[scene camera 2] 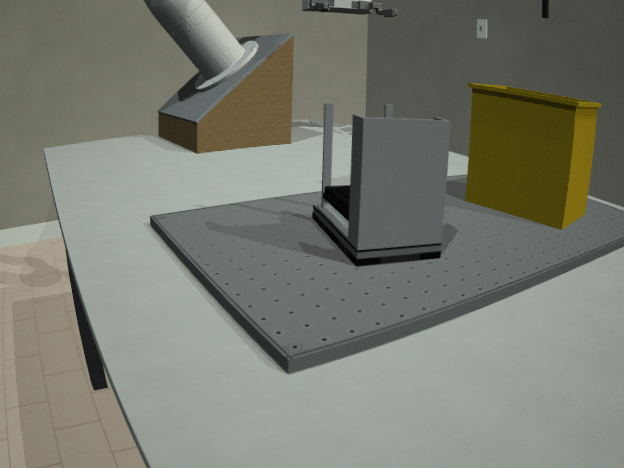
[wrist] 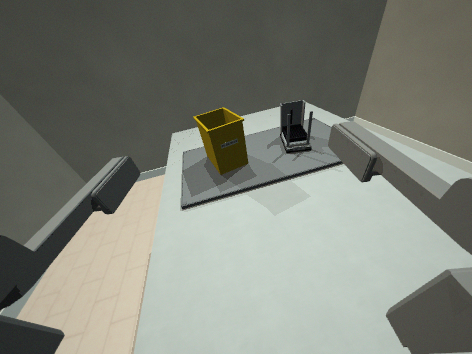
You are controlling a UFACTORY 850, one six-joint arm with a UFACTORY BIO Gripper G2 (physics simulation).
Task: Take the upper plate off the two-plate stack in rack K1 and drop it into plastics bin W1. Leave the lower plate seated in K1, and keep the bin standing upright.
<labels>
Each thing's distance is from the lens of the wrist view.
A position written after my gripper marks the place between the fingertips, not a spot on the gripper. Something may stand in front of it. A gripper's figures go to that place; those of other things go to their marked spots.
my gripper [wrist: 227, 150]: 0.13 m
yellow bin W1 [wrist: 222, 132]: 0.57 m
</labels>
